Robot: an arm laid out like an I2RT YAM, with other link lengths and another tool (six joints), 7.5 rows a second.
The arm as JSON. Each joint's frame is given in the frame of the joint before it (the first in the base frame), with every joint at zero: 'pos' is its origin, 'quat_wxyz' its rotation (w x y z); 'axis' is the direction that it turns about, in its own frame. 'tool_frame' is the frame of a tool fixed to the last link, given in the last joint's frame.
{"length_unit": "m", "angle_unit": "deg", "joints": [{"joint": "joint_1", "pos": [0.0, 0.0, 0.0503], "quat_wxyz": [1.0, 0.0, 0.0, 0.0], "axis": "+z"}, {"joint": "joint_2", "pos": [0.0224, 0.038, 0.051], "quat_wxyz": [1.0, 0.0, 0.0, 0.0], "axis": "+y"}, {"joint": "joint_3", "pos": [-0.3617, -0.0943, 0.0], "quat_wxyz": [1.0, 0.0, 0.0, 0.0], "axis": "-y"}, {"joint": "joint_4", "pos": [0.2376, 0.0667, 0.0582], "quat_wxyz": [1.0, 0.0, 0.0, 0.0], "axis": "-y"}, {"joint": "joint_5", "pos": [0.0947, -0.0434, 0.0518], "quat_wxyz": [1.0, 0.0, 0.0, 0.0], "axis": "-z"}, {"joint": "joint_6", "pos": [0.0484, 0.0, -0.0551], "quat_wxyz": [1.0, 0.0, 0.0, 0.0], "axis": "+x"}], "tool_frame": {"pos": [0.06, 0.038, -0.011], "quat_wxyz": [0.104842, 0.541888, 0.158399, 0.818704]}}
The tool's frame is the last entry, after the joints.
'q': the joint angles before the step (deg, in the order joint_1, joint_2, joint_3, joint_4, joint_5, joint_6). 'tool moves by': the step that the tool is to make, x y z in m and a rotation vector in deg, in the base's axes. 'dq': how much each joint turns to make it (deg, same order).
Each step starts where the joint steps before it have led.
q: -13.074, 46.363, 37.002, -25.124, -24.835, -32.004
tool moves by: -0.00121, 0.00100, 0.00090, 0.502, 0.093, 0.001
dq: 0.062, -0.229, 0.132, -0.370, -0.215, 0.463
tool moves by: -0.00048, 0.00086, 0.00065, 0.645, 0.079, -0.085
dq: 0.020, -0.108, 0.016, -0.082, -0.259, 0.622
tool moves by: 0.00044, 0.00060, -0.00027, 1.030, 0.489, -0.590
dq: 0.073, 0.114, -0.111, 0.043, 0.039, 1.230
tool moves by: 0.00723, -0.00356, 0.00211, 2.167, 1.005, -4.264
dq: -0.008, 0.858, 0.179, 0.985, 2.441, 4.342
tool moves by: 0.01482, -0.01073, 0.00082, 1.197, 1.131, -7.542
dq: -0.082, 1.941, 0.175, 2.193, 5.668, 5.254
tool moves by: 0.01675, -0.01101, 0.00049, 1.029, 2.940, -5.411
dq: -0.540, 3.986, 1.839, -0.116, 3.802, 3.175
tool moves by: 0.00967, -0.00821, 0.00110, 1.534, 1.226, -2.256
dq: -1.987, 2.691, 1.160, 0.226, -0.490, 1.135
